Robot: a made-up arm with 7 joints. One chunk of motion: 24 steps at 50 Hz.
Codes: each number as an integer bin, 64 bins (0 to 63) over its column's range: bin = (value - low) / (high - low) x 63, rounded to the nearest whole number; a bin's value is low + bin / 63 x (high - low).
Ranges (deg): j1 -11..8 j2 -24..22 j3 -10..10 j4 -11..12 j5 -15..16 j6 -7..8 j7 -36..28
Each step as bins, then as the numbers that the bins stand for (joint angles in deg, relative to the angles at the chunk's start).
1 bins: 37 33 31 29 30 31 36
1 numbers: 0.16 0.10 -0.16 -0.41 -0.24 0.38 0.57
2 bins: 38 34 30 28 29 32 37
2 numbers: 0.46 0.83 -0.48 -0.78 -0.73 0.62 1.59
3 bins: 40 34 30 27 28 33 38
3 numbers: 1.06 0.83 -0.48 -1.14 -1.22 0.86 2.60
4 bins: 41 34 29 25 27 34 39
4 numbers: 1.37 0.83 -0.79 -1.87 -1.71 1.10 3.62
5 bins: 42 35 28 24 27 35 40
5 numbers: 1.67 1.56 -1.11 -2.24 -1.71 1.33 4.63
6 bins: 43 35 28 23 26 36 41
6 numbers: 1.97 1.56 -1.11 -2.60 -2.21 1.57 5.65
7 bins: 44 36 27 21 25 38 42
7 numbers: 2.27 2.29 -1.43 -3.33 -2.70 2.05 6.67
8 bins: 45 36 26 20 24 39 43
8 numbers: 2.57 2.29 -1.75 -3.70 -3.19 2.29 7.68
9 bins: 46 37 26 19 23 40 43
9 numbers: 2.87 3.02 -1.75 -4.06 -3.68 2.52 7.68
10 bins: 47 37 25 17 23 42 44
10 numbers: 3.17 3.02 -2.06 -4.79 -3.68 3.00 8.70
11 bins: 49 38 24 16 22 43 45
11 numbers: 3.78 3.75 -2.38 -5.16 -4.17 3.24 9.71
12 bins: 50 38 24 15 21 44 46
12 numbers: 4.08 3.75 -2.38 -5.52 -4.67 3.48 10.73
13 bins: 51 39 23 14 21 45 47
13 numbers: 4.38 4.48 -2.70 -5.89 -4.67 3.71 11.75
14 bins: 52 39 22 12 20 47 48
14 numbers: 4.68 4.48 -3.02 -6.62 -5.16 4.19 12.76
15 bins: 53 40 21 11 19 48 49
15 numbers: 4.98 5.21 -3.33 -6.98 -5.65 4.43 13.78
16 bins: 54 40 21 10 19 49 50
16 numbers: 5.29 5.21 -3.33 -7.35 -5.65 4.67 14.79
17 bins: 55 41 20 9 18 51 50
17 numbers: 5.59 5.94 -3.65 -7.71 -6.14 5.14 14.79
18 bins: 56 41 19 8 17 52 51
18 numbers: 5.89 5.94 -3.97 -8.08 -6.63 5.38 15.81
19 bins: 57 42 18 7 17 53 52
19 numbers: 6.19 6.67 -4.29 -8.44 -6.63 5.62 16.83
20 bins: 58 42 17 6 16 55 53
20 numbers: 6.49 6.67 -4.60 -8.81 -7.13 6.10 17.84
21 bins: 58 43 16 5 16 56 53
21 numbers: 6.49 7.40 -4.92 -9.17 -7.13 6.33 17.84
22 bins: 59 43 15 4 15 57 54
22 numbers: 6.79 7.40 -5.24 -9.54 -7.62 6.57 18.86
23 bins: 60 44 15 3 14 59 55
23 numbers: 7.10 8.13 -5.24 -9.90 -8.11 7.05 19.87
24 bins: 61 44 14 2 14 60 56
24 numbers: 7.40 8.13 -5.56 -10.27 -8.11 7.29 20.89
